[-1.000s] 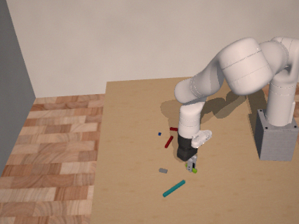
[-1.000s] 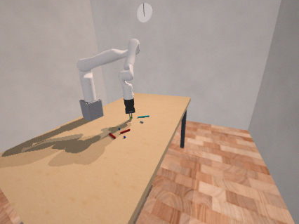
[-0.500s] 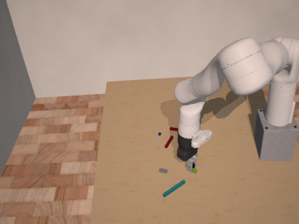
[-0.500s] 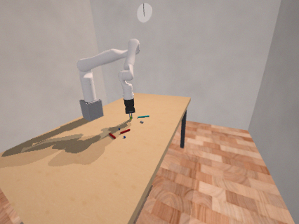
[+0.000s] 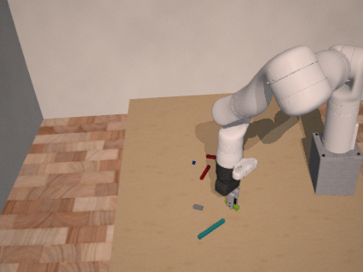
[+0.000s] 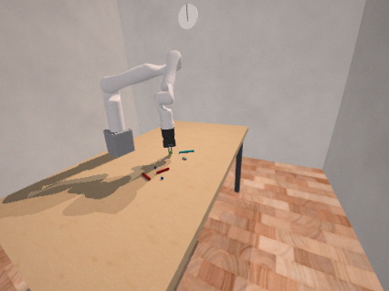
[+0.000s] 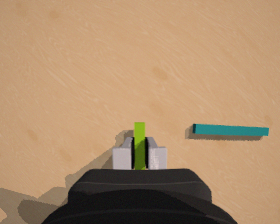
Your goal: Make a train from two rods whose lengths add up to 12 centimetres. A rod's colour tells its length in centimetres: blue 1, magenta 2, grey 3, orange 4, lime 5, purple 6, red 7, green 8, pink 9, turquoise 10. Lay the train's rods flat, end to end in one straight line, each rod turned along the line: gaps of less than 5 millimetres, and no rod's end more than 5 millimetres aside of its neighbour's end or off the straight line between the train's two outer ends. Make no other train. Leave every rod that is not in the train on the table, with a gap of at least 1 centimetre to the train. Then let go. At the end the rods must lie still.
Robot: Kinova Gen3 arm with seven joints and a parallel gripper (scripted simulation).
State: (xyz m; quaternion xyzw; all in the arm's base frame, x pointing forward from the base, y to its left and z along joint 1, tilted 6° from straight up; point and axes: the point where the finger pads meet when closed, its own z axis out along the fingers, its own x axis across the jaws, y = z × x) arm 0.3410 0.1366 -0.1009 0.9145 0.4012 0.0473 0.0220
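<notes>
My hand is 9 cm to the right of the turquoise rod, 6 cm short of it and 3 cm above it. Also, from my hand: grey rod: 11 cm ahead, 3 cm below, 1 cm to the left; then lime rod: 1 cm below; then blue rod: 20 cm to the right, 14 cm ahead, 3 cm below.
</notes>
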